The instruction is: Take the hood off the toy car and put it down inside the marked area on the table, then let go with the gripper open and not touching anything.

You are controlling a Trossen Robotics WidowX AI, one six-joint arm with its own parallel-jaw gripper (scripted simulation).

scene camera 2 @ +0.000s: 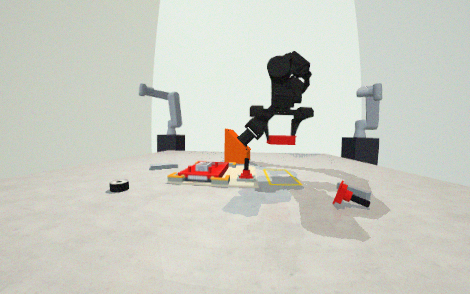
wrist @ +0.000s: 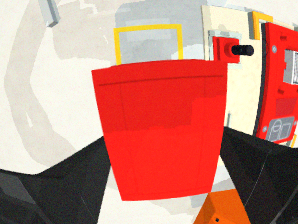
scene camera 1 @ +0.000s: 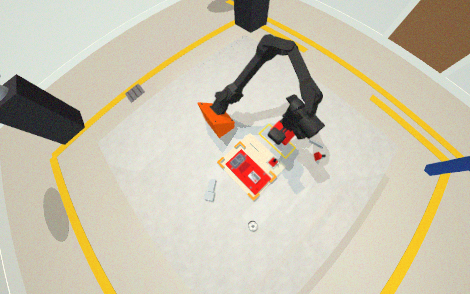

Observation:
The gripper [scene camera 2: 279,140] carries a red hood [wrist: 162,121]. Also in view: a toy car [scene camera 1: 241,164].
The gripper is seen too in the wrist view [wrist: 163,136].

